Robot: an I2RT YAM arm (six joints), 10 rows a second.
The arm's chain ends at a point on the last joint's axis. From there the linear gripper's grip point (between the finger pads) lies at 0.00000 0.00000 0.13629 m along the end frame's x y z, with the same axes.
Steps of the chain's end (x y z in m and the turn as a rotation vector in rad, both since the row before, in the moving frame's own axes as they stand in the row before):
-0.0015 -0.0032 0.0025 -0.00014 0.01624 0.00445
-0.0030 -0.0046 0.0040 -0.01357 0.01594 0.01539
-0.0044 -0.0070 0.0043 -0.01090 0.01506 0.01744
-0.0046 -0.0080 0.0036 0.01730 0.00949 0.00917
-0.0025 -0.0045 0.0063 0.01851 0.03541 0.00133
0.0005 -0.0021 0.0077 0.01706 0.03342 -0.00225
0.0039 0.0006 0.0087 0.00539 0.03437 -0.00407
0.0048 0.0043 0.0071 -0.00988 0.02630 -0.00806
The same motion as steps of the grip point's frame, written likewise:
0.0007 -0.0032 0.0025 -0.00014 0.01624 0.00445
-0.0008 -0.0027 0.0040 -0.01357 0.01594 0.01539
-0.0024 -0.0055 0.0043 -0.01090 0.01506 0.01744
-0.0033 -0.0104 0.0036 0.01730 0.00949 0.00917
0.0023 -0.0070 0.0062 0.01851 0.03541 0.00133
0.0051 -0.0044 0.0076 0.01706 0.03342 -0.00225
0.0086 -0.0001 0.0086 0.00539 0.03437 -0.00407
0.0084 0.0056 0.0070 -0.00988 0.02630 -0.00806

